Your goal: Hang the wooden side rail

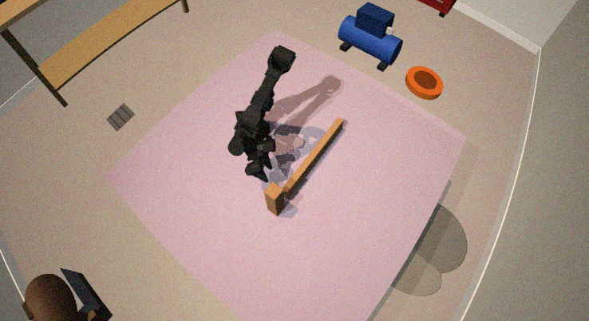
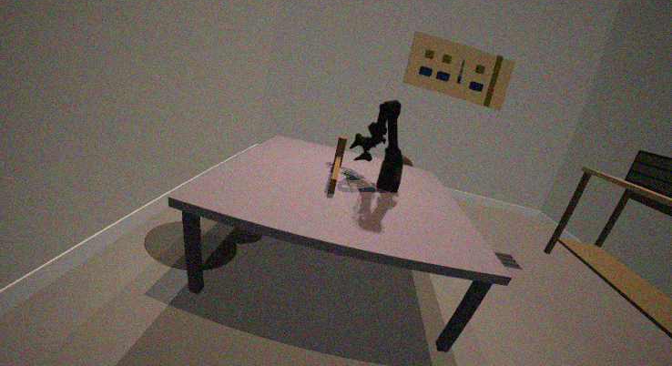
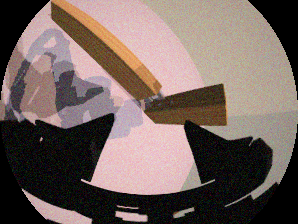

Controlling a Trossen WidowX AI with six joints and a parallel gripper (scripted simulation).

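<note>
Now: gripper tip 8 cm short of the upright headboard post, 5 cm to the left of it and 2 cm above it.
</note>
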